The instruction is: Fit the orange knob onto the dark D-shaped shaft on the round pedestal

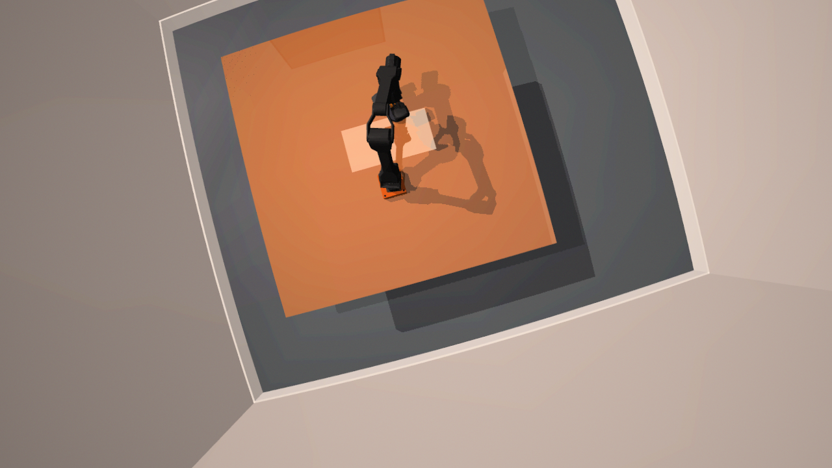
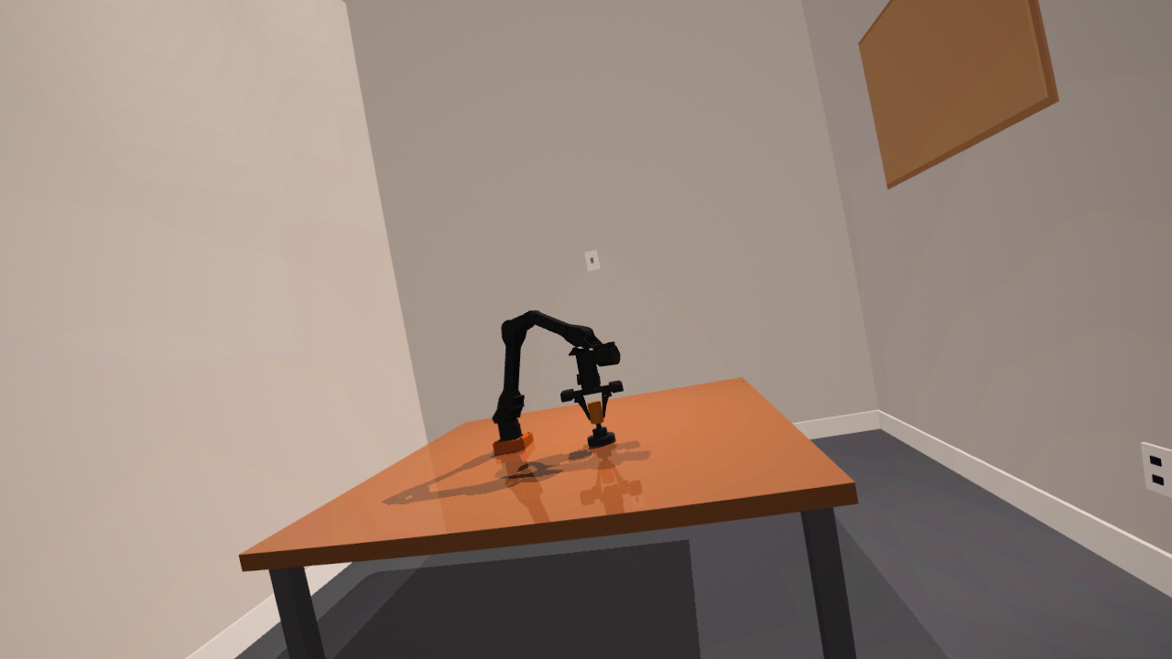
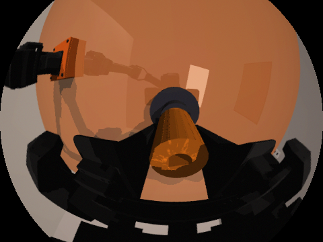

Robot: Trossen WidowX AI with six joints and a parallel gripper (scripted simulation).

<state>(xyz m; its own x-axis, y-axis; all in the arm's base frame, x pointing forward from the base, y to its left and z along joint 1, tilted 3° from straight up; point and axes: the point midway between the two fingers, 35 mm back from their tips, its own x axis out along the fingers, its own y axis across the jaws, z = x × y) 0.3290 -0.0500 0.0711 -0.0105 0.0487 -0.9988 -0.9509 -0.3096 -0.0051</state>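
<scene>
The orange knob is 2 cm above my gripper tip. From my gripper tip the other things lie so: dark round pedestal 4 cm below.
</scene>
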